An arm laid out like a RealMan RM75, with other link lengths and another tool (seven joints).
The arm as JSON. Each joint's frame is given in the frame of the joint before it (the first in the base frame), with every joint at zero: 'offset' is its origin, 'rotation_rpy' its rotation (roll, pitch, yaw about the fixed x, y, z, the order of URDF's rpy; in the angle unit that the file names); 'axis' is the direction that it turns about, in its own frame. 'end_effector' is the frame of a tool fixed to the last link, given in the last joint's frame.
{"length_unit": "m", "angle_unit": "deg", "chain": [
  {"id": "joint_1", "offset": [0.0, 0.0, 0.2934], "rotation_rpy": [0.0, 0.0, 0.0], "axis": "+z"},
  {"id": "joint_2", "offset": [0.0, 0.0, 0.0], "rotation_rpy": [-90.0, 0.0, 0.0], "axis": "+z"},
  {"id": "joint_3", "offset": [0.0, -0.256, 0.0], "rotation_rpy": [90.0, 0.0, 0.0], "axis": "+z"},
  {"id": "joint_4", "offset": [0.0, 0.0, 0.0], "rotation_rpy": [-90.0, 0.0, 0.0], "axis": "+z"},
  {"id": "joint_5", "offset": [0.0, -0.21, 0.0], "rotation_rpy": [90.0, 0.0, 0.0], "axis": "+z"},
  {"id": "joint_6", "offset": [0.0, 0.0, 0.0], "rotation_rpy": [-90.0, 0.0, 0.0], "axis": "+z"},
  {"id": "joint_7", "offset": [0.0, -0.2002, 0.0], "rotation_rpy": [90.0, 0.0, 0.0], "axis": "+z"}
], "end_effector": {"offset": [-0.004, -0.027, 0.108], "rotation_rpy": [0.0, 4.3, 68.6]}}
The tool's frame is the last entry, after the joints.
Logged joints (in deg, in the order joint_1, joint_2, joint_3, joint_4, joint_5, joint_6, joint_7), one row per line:
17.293, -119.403, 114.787, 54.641, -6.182, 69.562, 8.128
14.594, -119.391, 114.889, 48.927, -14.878, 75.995, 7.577
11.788, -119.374, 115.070, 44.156, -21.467, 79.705, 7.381
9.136, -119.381, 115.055, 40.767, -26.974, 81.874, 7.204
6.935, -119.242, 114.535, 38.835, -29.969, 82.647, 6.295
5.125, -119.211, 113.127, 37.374, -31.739, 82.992, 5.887
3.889, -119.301, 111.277, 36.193, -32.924, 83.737, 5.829
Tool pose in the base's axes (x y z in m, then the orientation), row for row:
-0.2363, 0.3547, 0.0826, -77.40, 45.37, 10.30
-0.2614, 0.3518, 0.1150, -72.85, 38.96, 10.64
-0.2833, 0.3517, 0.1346, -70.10, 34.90, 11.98
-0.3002, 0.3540, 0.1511, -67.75, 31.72, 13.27
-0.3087, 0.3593, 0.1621, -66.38, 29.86, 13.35
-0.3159, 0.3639, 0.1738, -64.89, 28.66, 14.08
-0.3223, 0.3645, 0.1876, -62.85, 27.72, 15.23
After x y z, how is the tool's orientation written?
As a rotation vector, in degrees.
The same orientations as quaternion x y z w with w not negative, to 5 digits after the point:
-0.60767, 0.35620, 0.08087, 0.70521
-0.58121, 0.31083, 0.08489, 0.74724
-0.56416, 0.28087, 0.09641, 0.77041
-0.54886, 0.25697, 0.10750, 0.78814
-0.53984, 0.24284, 0.10857, 0.79863
-0.52942, 0.23383, 0.11488, 0.80737
-0.51465, 0.22699, 0.12471, 0.81735

